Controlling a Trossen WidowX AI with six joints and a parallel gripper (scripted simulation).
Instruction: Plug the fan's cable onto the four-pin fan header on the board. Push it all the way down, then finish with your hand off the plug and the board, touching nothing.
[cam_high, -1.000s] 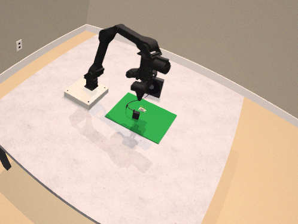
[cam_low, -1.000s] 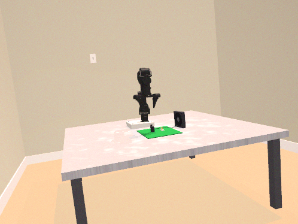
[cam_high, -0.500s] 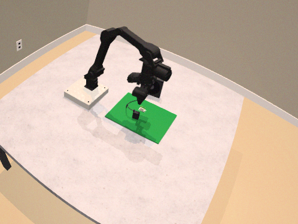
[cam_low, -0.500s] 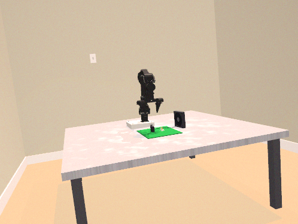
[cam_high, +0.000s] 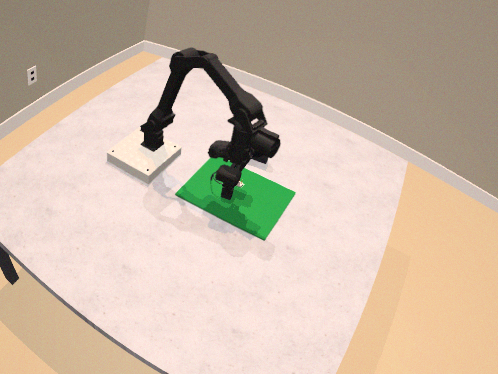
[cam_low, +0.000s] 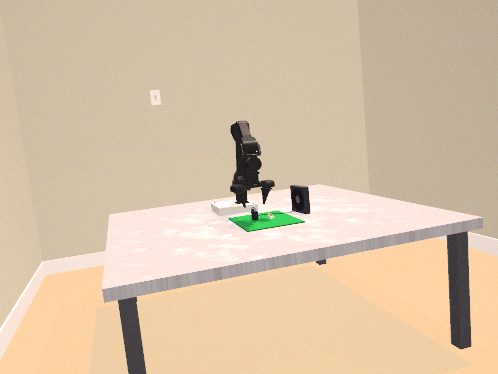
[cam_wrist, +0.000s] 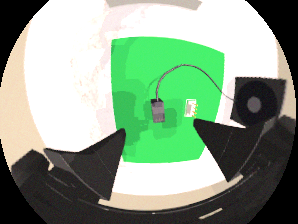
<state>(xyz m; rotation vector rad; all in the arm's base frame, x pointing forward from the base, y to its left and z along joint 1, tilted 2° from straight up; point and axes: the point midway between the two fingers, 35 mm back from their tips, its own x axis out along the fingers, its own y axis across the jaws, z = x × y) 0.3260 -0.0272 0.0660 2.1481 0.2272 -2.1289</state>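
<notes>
The dark fan plug is 4 cm below my gripper tip and 1 cm behind it. The rest, counted from my gripper tip: green board (8 cm below, 4 cm to the left, 1 cm ahead); then black fan (22 cm to the left, 5 cm behind, 1 cm below).
</notes>
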